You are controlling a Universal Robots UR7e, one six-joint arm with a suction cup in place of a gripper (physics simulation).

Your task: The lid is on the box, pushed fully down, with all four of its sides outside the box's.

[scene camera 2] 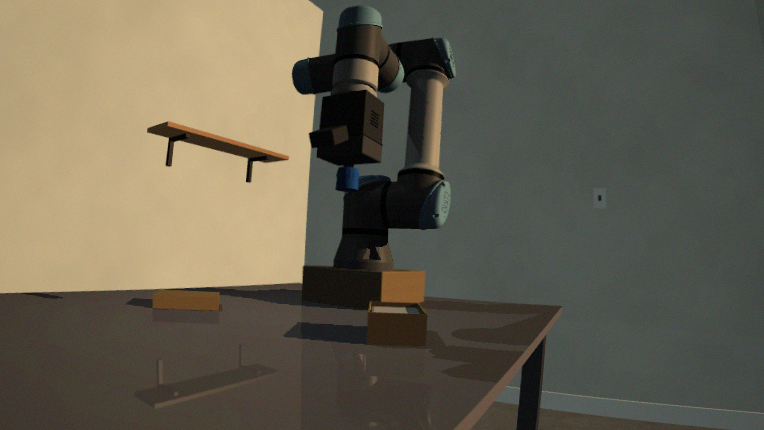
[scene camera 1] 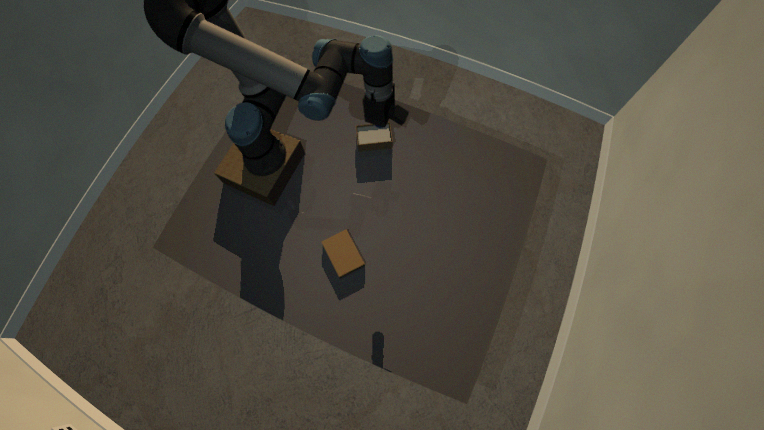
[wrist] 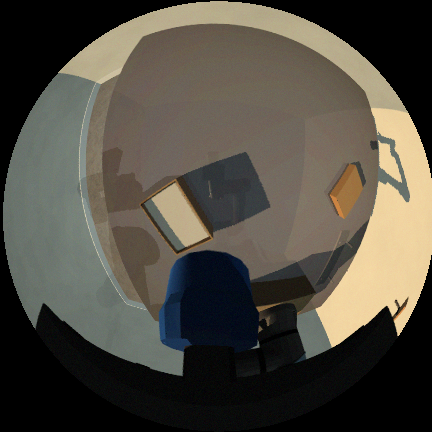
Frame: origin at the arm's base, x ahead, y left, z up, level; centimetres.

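Where they show: hand, its tool point: (scene camera 2: 346, 189) (wrist: 209, 280); arm's base, origin of its link: (scene camera 2: 363, 268) (scene camera 1: 265, 156) (wrist: 272, 315).
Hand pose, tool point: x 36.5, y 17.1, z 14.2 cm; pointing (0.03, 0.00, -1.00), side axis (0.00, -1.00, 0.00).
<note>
Things, the pixels of their top centre, and the offset from my tool point. Level surfaces: height alone.
- box, centre of its top: (scene camera 2: 395, 307) (wrist: 174, 221) (scene camera 1: 374, 133) dx -5.3, dy +6.7, dz -18.1 cm
- lid, centre of its top: (scene camera 2: 188, 293) (wrist: 351, 191) (scene camera 1: 342, 252) dx +1.0, dy -37.4, dz -20.2 cm
- table, height of its surface: dz -22.8 cm
The box (scene camera 1: 374, 145) (scene camera 2: 396, 329) (wrist: 196, 211) stands upright and open-topped on the table, with a pale surface showing inside its brown rim. The lid (scene camera 1: 343, 253) (scene camera 2: 186, 300) (wrist: 348, 190) is an orange-brown, shallow piece lying apart from the box, flat with its plain closed face up. My gripper, a blue suction cup (scene camera 2: 347, 189) (wrist: 207, 257), is open and holds nothing. It hangs high above the table, near the box and well away from the lid. In scene camera 1 the cup is hidden by the dark gripper body.
The arm's base stands on a brown block (scene camera 1: 288, 139) (scene camera 2: 342, 285) on the table (scene camera 1: 454, 240) (scene camera 2: 240, 347) (wrist: 225, 75). A wooden shelf (scene camera 2: 213, 139) is fixed to the wall at the left in scene camera 2. A table edge runs right of the box there.
</note>
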